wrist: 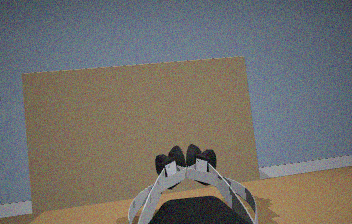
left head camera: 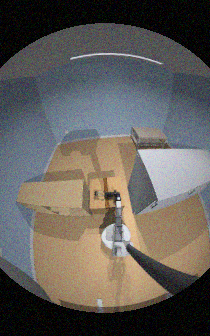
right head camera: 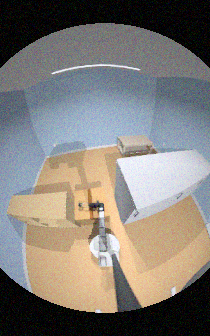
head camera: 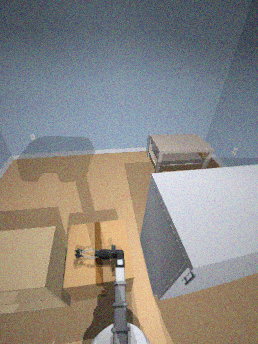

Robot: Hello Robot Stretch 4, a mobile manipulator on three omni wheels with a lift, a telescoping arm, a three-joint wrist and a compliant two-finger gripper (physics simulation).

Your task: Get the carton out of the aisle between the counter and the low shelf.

Labels:
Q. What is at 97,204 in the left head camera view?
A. A carton.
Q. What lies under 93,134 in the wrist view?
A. A low tan shelf.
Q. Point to a carton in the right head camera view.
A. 84,215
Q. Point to a carton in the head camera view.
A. At 85,278

